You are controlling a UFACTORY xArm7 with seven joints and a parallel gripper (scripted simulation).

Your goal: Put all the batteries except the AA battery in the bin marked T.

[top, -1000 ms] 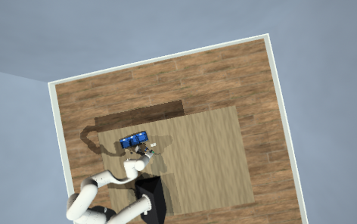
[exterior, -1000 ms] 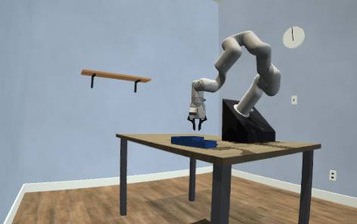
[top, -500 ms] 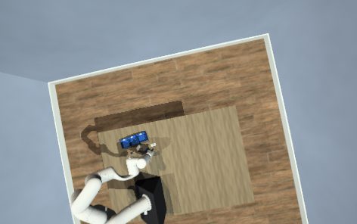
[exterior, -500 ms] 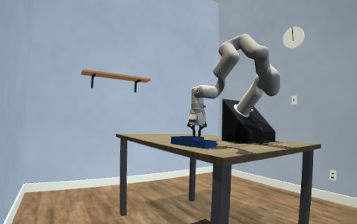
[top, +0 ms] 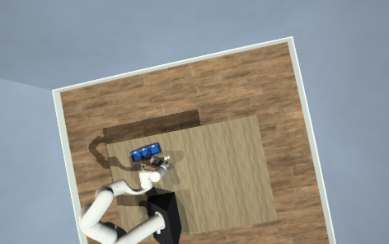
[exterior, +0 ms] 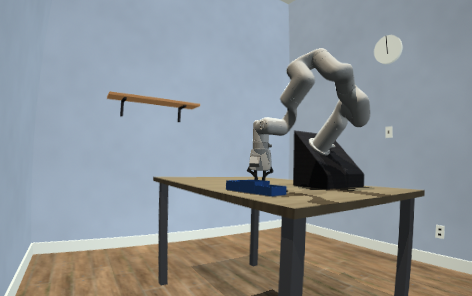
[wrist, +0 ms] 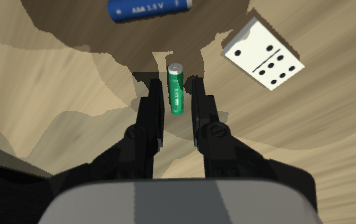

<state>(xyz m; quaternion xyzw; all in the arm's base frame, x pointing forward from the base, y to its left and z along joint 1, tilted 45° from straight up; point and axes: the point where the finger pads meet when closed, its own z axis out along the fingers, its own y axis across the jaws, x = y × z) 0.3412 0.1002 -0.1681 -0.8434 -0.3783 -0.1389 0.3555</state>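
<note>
My gripper is now 20 mm above the small green battery. Also, from my hand: red battery 130 mm to the left, 50 mm ahead, 20 mm below; then small blue battery 50 mm to the left, 30 mm ahead, 20 mm below; then white domino 60 mm ahead, 20 mm to the right, 20 mm below.
</note>
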